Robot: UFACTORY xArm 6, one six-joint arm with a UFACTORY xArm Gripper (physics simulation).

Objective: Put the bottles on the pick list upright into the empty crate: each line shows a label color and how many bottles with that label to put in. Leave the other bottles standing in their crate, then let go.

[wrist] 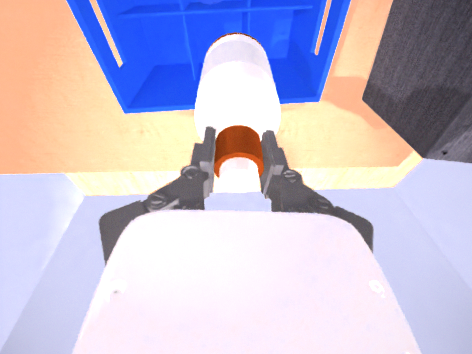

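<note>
My gripper (237, 144) is shut on the brown neck of a white bottle (237, 95). The bottle has a white cap and a white label, and its far end reaches over the near part of a blue crate (222, 106) at the top of the view. The crate has thin dividers, and no bottle shows in the compartments in view. The bottle hides part of the crate's near wall and middle compartments. The pick list does not show in this view.
A dark grey block (415, 65) stands on the wooden table (45, 100) at the right, beside the crate. The table's near edge (145, 181) runs across below the bottle's neck, with the pale floor beyond it.
</note>
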